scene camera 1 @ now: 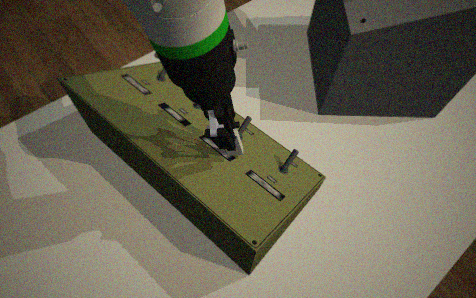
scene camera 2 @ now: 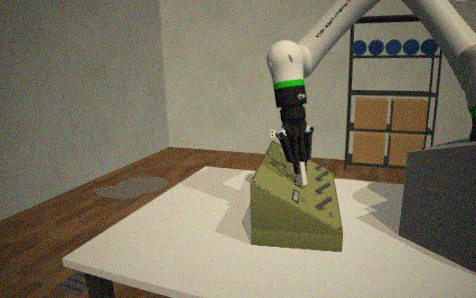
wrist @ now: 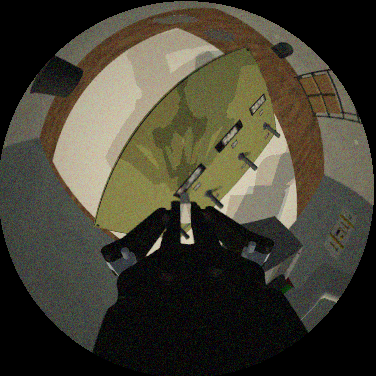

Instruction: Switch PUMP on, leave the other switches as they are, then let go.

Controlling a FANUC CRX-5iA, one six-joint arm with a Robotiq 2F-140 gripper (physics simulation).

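The olive sloped switch panel stands on the table. The PUMP lever tilts toward the panel's low edge, as do the VALVE lever, the FAN lever and the DRIVE lever. In scene camera 1 the gripper hides the FAN lever. My gripper is shut and empty. Its tips are close over the panel by one end of the PUMP name plate, on the up-slope side of the lever and apart from it. Lettering is blurred.
A dark grey block stands beyond the panel's low edge. The white table lies beneath the panel. A rack with boxes and blue round items stands by the back wall.
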